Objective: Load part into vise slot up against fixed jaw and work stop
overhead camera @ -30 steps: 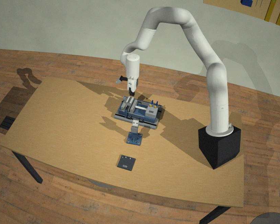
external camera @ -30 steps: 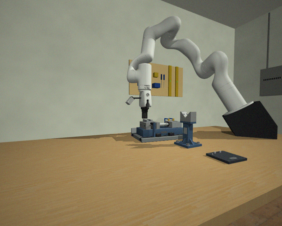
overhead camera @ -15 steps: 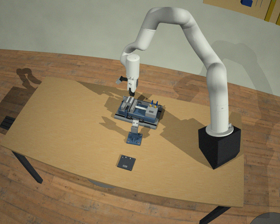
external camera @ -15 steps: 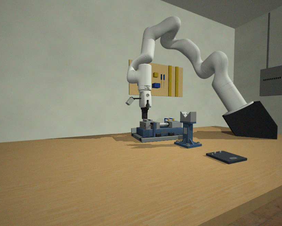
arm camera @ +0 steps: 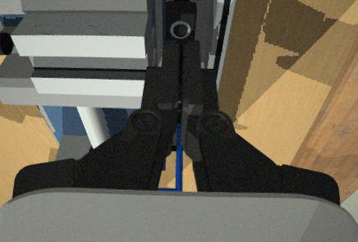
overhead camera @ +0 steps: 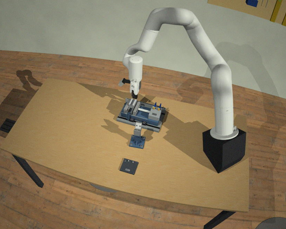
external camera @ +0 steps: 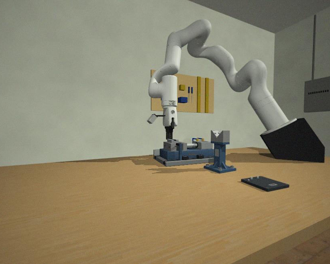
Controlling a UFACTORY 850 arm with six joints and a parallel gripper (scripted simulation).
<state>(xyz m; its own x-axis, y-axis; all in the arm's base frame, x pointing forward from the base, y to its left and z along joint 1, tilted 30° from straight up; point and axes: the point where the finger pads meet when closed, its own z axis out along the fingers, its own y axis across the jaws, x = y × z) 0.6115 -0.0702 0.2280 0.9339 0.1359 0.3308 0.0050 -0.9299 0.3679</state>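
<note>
Now: the grey block 5 cm to the left of my hand and 2 cm below it. Round my hand: grey fixed jaw 3 cm ahead, 7 cm to the left, 5 cm below; then white cylinder rod 9 cm behind, 7 cm to the left, 5 cm below; then black work stop rod 11 cm to the left, 3 cm below.
</note>
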